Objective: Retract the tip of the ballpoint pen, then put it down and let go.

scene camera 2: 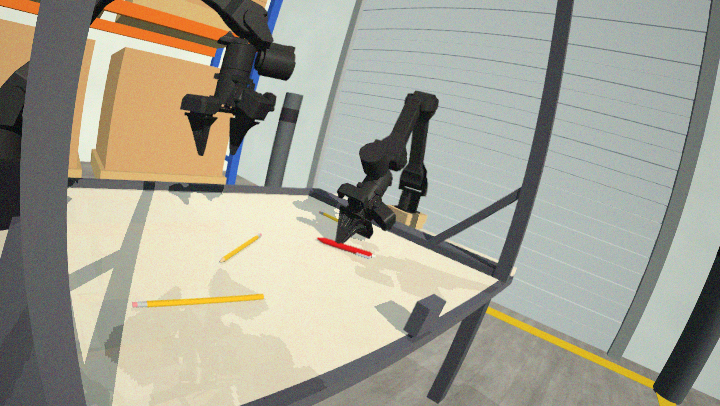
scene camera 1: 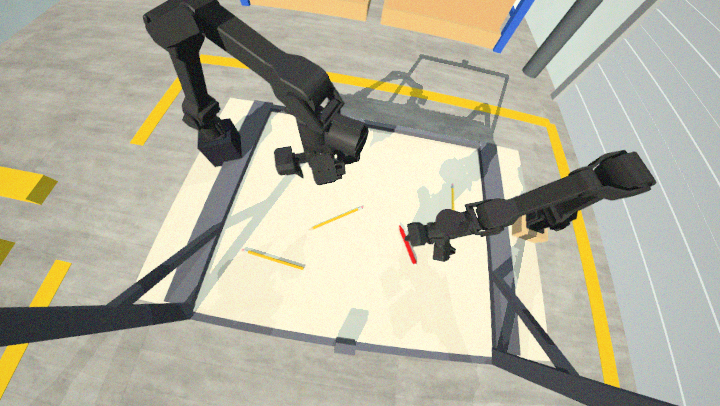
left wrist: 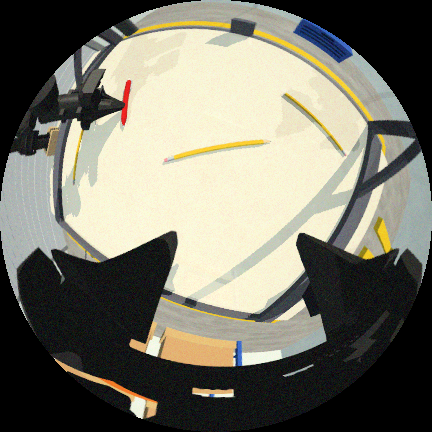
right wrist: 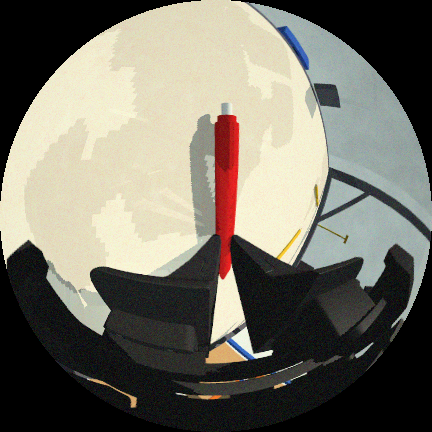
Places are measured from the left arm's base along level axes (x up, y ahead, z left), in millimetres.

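Pixels of known places: left gripper, fingertip midpoint: (scene camera 2: 217, 155) (left wrist: 240, 238); right gripper, fingertip midpoint: (scene camera 2: 337, 244) (scene camera 1: 405, 239) (left wrist: 123, 106) (right wrist: 224, 240); left arm's base, origin of the base link: (scene camera 2: 8, 158) (scene camera 1: 214, 132); right arm's base, origin of the base link: (scene camera 2: 407, 209) (scene camera 1: 534, 222) (left wrist: 46, 140).
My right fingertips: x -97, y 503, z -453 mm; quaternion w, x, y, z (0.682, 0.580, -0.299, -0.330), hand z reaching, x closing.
Observation:
Ahead of a thing's pixels: the offset from my right fingertips to its top centre. Level surfaces: height alone.
A red ballpoint pen @(dx +7, dy -2, dz -17 mm) (scene camera 1: 407, 245) (scene camera 2: 352, 249) (left wrist: 126, 95) (right wrist: 226, 175) lies level at the table surface; whether it touches the table cannot be told. Its white push button @(dx +2, dy +2, dz -79 mm) (right wrist: 226, 108) sticks out at the end away from the fingers. The other end narrows to a red cone, and no writing point can be made out there. My right gripper (scene camera 2: 340, 241) (left wrist: 123, 106) (right wrist: 224, 240) is shut on the pen near the cone end, one fingertip on each side. My left gripper (scene camera 2: 217, 153) (left wrist: 240, 238) is wide open and empty, high above the table's back left part in scene camera 1.
Three yellow pencils lie on the pale table @(dx -9 mm) (scene camera 1: 378, 287): one near the middle (scene camera 1: 337, 217) (scene camera 2: 241, 247) (left wrist: 217, 148), one at the front left (scene camera 1: 274, 258) (scene camera 2: 199, 301) (left wrist: 315, 120), one behind the right arm (scene camera 1: 452, 195) (scene camera 2: 329, 215). A dark frame (scene camera 1: 342, 337) edges the table.

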